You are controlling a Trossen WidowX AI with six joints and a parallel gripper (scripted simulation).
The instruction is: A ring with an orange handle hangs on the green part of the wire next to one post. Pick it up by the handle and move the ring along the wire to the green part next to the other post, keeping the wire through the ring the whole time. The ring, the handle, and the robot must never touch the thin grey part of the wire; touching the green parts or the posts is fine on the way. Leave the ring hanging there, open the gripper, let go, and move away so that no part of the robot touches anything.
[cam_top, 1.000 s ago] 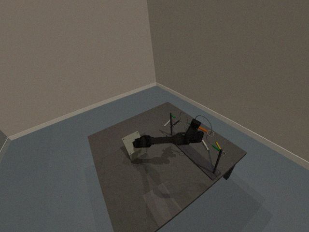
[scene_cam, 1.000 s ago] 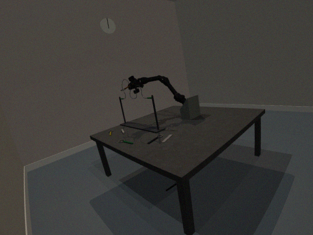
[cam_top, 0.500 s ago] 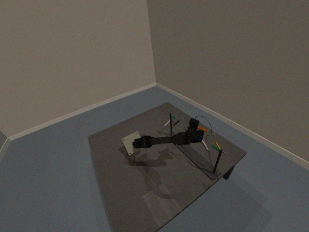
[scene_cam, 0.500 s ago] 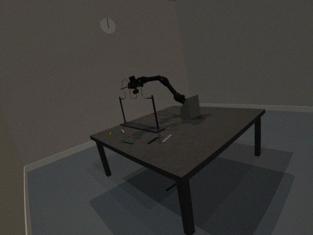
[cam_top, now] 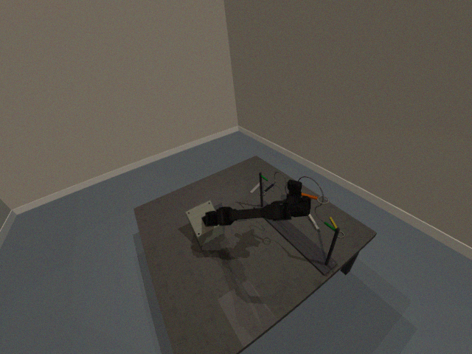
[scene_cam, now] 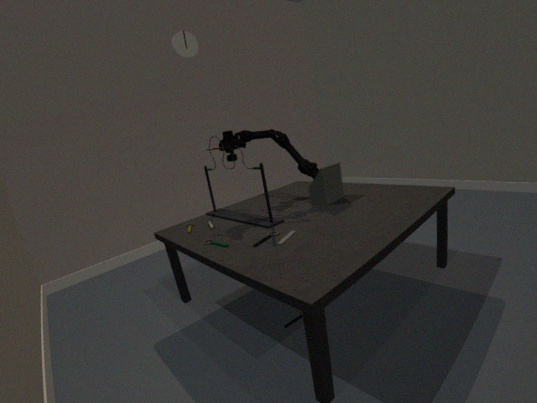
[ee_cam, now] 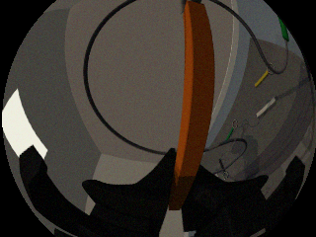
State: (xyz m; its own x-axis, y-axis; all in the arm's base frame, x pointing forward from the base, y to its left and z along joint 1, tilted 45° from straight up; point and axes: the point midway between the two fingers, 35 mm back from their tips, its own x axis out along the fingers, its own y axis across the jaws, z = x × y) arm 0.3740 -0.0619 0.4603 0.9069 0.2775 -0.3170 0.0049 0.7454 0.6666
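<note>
The ring with orange handle lies 9 cm to the right of my gripper tip. Also, from my gripper tip: green-handled ring: 42 cm below, 33 cm ahead, 28 cm to the left; then black-handled ring: 49 cm to the left, 42 cm below, 16 cm ahead; then white piece: 41 cm below, 20 cm ahead, 2 cm to the left.
</note>
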